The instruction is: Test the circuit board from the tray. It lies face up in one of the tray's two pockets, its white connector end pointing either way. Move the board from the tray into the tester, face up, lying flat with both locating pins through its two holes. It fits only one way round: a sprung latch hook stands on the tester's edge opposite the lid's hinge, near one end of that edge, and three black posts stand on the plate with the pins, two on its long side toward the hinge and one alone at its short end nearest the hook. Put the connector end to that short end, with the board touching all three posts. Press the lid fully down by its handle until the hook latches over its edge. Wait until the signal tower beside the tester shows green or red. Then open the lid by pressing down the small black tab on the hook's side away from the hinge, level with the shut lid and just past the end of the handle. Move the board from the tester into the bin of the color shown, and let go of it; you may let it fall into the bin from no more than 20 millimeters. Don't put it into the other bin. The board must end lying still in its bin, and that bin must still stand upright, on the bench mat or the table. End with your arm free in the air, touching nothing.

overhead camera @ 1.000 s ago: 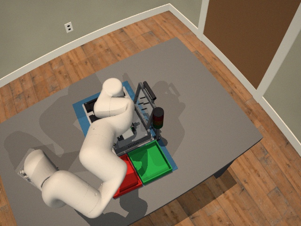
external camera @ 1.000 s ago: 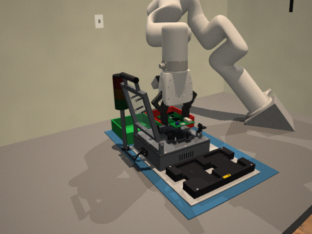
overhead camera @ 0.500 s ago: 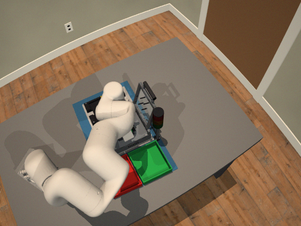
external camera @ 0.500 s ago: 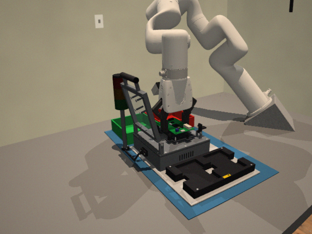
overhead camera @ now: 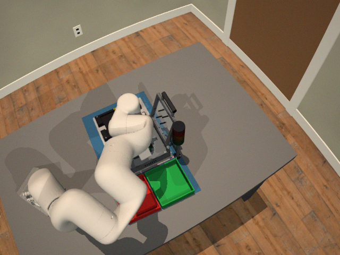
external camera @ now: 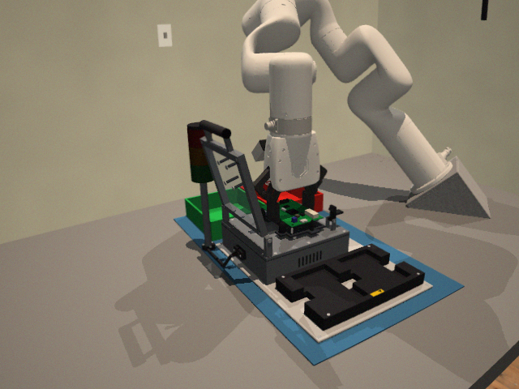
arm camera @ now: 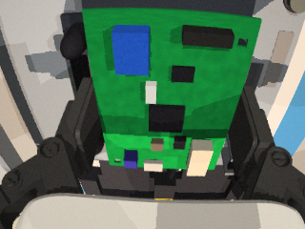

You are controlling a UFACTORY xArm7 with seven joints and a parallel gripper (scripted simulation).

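My hand is 2 cm above the tester plate, 1 cm to the right of it and 1 cm short of it. Round my hand: clear lid: 13 cm ahead, 9 cm above; then green bin: 20 cm to the right, 8 cm below, 4 cm ahead; then latch hook: 6 cm to the left, 6 cm behind.
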